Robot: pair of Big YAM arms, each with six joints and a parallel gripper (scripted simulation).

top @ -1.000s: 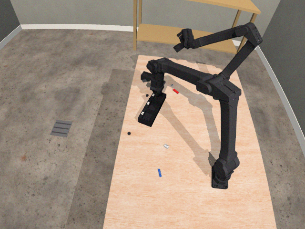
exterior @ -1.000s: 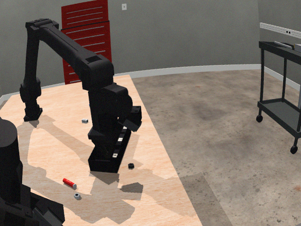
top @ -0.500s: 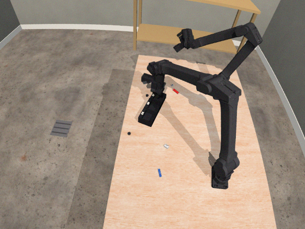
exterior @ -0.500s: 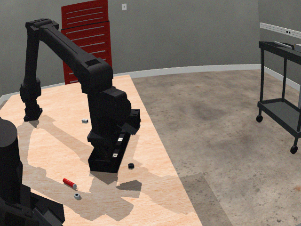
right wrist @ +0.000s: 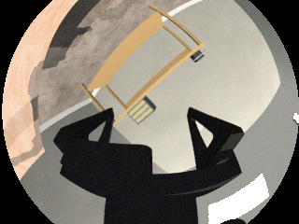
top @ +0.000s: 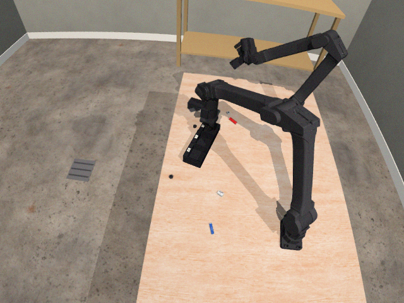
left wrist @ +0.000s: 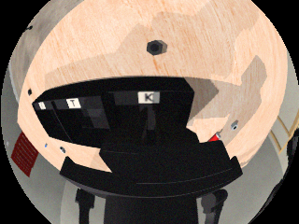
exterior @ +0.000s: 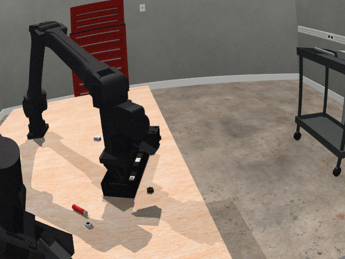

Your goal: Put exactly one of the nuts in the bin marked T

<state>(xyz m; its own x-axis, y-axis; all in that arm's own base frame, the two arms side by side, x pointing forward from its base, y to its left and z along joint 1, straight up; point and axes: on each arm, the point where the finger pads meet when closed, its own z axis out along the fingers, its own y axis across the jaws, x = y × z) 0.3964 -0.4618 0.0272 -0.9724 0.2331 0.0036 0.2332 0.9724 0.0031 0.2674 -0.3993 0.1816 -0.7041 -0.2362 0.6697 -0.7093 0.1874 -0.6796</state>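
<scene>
Now: left hand 9 cm to the right of the black bin, 1 cm short of it and 1 cm above it. The rest, counted from my left hand: grey nut (16 cm to the right, 8 cm behind, 2 cm below); blue cylinder (48 cm to the left, 10 cm behind, 2 cm below); red cylinder (11 cm behind, 10 cm to the right, 2 cm below).
</scene>
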